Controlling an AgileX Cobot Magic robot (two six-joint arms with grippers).
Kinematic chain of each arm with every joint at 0, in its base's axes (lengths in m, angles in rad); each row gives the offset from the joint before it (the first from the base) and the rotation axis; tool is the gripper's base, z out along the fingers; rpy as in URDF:
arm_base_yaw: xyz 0 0 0.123 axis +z
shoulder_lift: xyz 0 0 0 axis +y
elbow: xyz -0.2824 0 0.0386 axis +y
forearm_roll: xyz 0.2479 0 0.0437 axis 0.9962 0 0.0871
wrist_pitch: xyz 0 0 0 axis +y
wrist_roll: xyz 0.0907 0 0.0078 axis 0.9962 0 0.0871
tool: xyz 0 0 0 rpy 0 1.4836 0
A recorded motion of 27 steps. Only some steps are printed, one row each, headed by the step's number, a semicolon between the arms.
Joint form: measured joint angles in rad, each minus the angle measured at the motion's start. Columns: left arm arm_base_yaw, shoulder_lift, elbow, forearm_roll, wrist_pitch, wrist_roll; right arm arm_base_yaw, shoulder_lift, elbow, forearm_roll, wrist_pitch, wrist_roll.
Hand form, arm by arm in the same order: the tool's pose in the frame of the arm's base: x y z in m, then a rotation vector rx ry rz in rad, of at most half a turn. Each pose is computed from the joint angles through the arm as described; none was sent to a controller.
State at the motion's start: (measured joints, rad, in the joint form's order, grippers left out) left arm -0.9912 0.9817 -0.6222 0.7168 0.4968 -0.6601; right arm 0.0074 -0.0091 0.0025 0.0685 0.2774 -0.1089
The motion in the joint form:
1: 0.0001 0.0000 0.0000 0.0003 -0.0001 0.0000; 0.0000 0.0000 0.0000 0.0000 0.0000 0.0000
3: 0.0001 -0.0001 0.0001 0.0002 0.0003 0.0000; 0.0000 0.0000 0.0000 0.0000 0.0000 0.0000
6: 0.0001 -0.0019 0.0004 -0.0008 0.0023 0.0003; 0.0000 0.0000 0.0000 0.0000 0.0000 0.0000
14: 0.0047 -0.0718 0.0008 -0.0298 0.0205 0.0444; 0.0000 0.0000 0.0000 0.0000 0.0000 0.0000
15: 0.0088 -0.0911 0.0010 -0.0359 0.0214 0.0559; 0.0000 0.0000 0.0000 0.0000 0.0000 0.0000
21: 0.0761 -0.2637 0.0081 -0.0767 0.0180 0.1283; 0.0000 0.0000 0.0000 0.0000 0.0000 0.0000
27: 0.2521 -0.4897 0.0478 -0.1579 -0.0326 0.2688; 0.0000 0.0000 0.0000 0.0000 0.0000 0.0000
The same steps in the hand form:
1: 0.1284 -0.1440 0.2799 0.8850 2.0140 -0.2041; 0.0543 0.0021 0.1877 -0.0579 1.7528 -0.0095
3: 0.1284 -0.1439 0.2798 0.8849 2.0143 -0.2038; 0.0543 0.0021 0.1877 -0.0579 1.7528 -0.0095
6: 0.1283 -0.1435 0.2800 0.8834 2.0152 -0.2033; 0.0543 0.0021 0.1877 -0.0579 1.7528 -0.0095
14: 0.1219 -0.1324 0.2910 0.8648 1.9787 -0.2202; 0.0543 0.0021 0.1877 -0.0579 1.7528 -0.0095
15: 0.1204 -0.1292 0.2941 0.8579 1.9658 -0.2257; 0.0543 0.0021 0.1877 -0.0579 1.7528 -0.0095
21: 0.1081 -0.0965 0.3183 0.7507 1.8560 -0.2607; 0.0543 0.0021 0.1877 -0.0579 1.7528 -0.0095
27: 0.0876 -0.0505 0.3340 0.5904 1.7022 -0.2277; 0.0543 0.0021 0.1877 -0.0579 1.7528 -0.0095

